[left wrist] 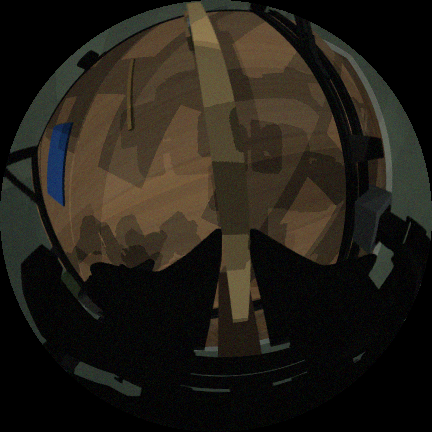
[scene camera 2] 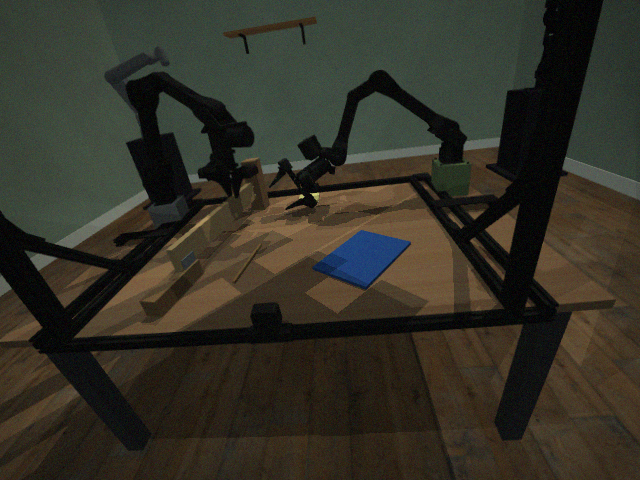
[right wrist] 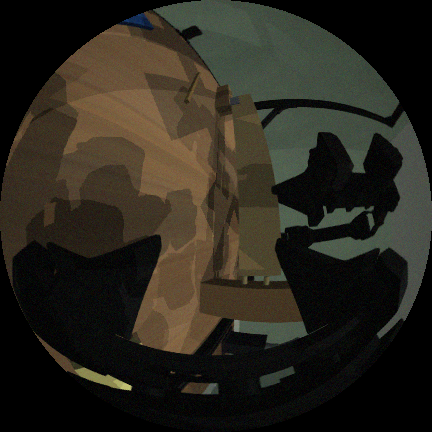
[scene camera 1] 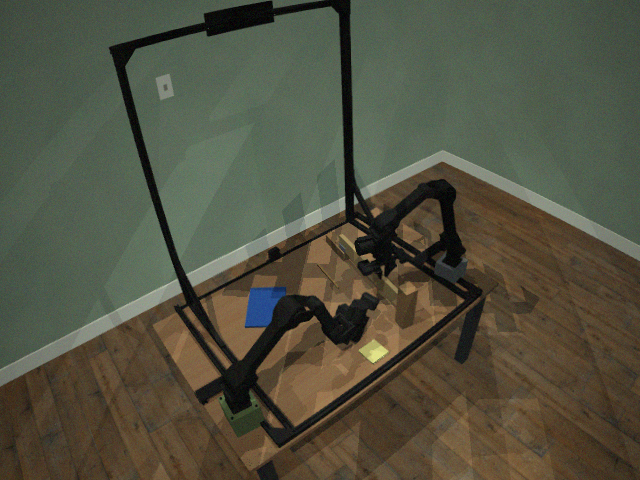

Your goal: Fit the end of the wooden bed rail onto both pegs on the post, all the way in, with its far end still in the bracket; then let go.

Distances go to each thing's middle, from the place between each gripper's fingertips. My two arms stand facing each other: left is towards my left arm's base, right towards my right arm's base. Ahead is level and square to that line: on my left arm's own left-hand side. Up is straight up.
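Labels:
Counting from my left hand, the upright wooden post (scene camera 1: pixel 407 293) is 16 cm ahead, 3 cm to the right and 1 cm below. There's a blue mat (scene camera 2: pixel 359 261) too, and that's 26 cm behind my left hand, 38 cm to the right of it and 10 cm below it. And the wooden bed rail (scene camera 2: pixel 201 235) is 10 cm behind that same left hand, 2 cm below it and 2 cm to the left of it.
If you go from my right hand instead, the wooden bed rail is 16 cm behind, 14 cm to the left and 1 cm above. The blue mat is 25 cm to the right of my right hand, 32 cm behind it and 6 cm below it, while the upright wooden post, which I can see as well, is 10 cm ahead of my right hand, 3 cm above it and 9 cm to the left of it.

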